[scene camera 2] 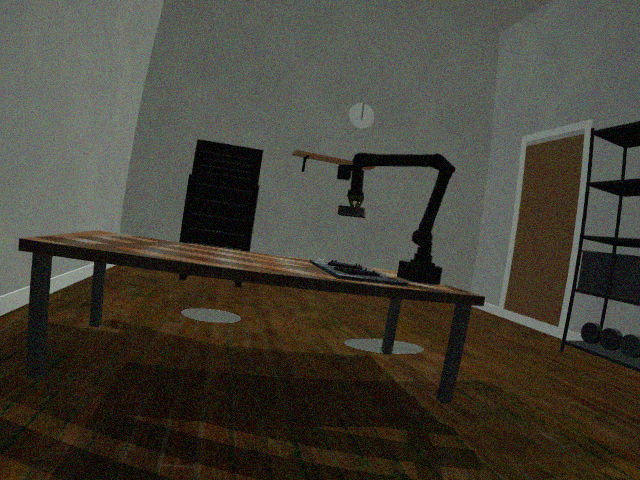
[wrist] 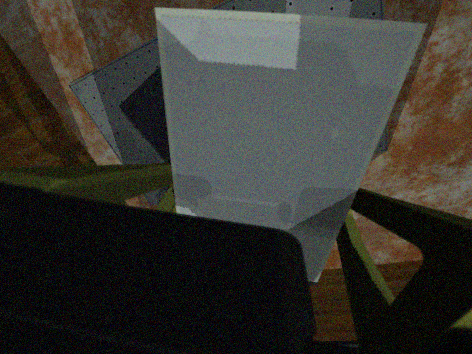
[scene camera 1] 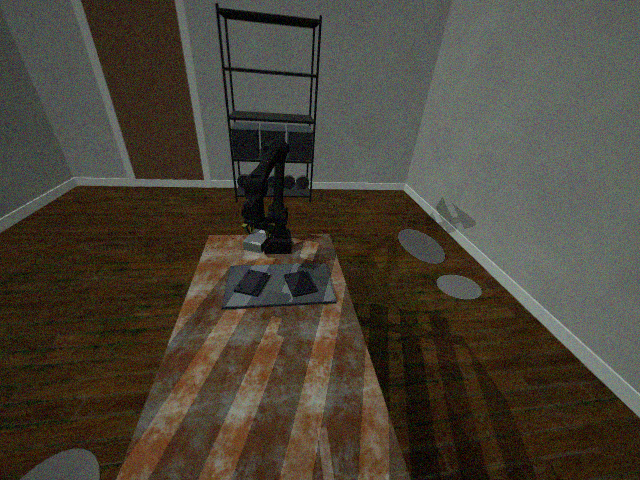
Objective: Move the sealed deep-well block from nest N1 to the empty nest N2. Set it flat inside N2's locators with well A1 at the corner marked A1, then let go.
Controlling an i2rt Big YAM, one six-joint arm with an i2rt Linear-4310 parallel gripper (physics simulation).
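Places are measured from the arm's base along level axes (x right, y up, z back), in millimetres.
Pixels of known places: gripper, between the fingertips: [scene camera 2: 354, 212] [wrist: 259, 182] [scene camera 1: 260, 238]; arm's base, origin of its link: [scene camera 2: 422, 264] [scene camera 1: 278, 234].
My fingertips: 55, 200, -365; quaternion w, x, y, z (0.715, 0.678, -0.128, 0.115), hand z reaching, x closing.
Observation:
For each thing: its top centre in the pictures, then the offset to it from my fingertips, as dx, dy, dz. Level surfaces: height alone.
- sealed deep-well block, centre of its top: [wrist: 259, 190] [scene camera 1: 258, 235] [scene camera 2: 352, 206] +3, +24, -10
- grey plate, centre of its top: [wrist: 222, 116] [scene camera 2: 353, 270] [scene camera 1: 280, 282] -86, -269, +17
- left nest, centre of its top: [scene camera 2: 345, 262] [scene camera 1: 252, 279] +48, -248, +7
- right nest, centre of its top: [wrist: 167, 127] [scene camera 2: 357, 268] [scene camera 1: 299, 280] -185, -248, +8
- long table, height of its surface: dy -283
The sealed deep-well block [scene camera 1: 254, 241] [scene camera 2: 351, 211] [wrist: 285, 120] is a pale grey box with a smooth top. My gripper [scene camera 1: 248, 227] [scene camera 2: 355, 201] [wrist: 259, 182] is shut on it and holds it roughly level, well above the table, near the arm's base. Two dark nests stand on the grey plate [scene camera 1: 276, 298] [scene camera 2: 320, 265] [wrist: 92, 95]: a left nest [scene camera 1: 252, 282] and a right nest [scene camera 1: 300, 283]. Both look empty; I cannot tell which is N1 or N2. Part of a dark nest [wrist: 147, 117] shows beside the block in the wrist view. Labels and the A1 mark are unreadable.
The arm's black base [scene camera 1: 278, 244] [scene camera 2: 419, 271] stands behind the plate on the long table [scene camera 1: 289, 372] [scene camera 2: 180, 258]. A shelf rack [scene camera 1: 268, 17] [scene camera 2: 617, 135] stands beyond the table. A wooden wall shelf [scene camera 2: 320, 156] hangs on the wall behind the arm.

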